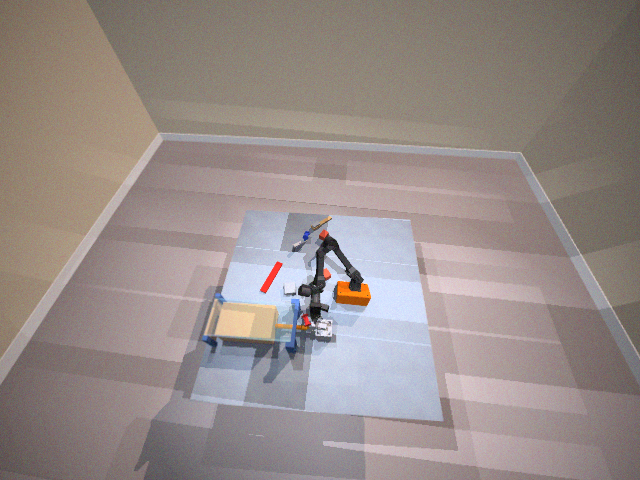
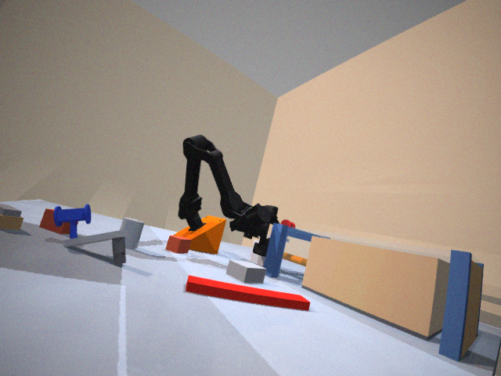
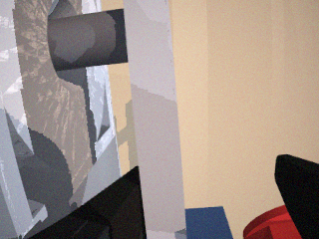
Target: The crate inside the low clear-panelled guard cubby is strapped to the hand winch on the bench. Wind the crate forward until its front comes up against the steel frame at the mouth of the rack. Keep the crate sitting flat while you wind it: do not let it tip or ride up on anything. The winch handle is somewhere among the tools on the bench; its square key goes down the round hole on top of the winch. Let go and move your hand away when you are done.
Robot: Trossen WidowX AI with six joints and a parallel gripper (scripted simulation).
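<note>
The red-knobbed winch handle is 1 cm ahead of my gripper tip, 1 cm to the right of it and 1 cm below it. From my gripper tip the other things lie so: red knob: 5 cm ahead, 2 cm to the right, 2 cm above; then blue frame: 11 cm ahead, 1 cm to the right, 3 cm below; then winch: 7 cm behind, 1 cm to the right, 10 cm below.
</note>
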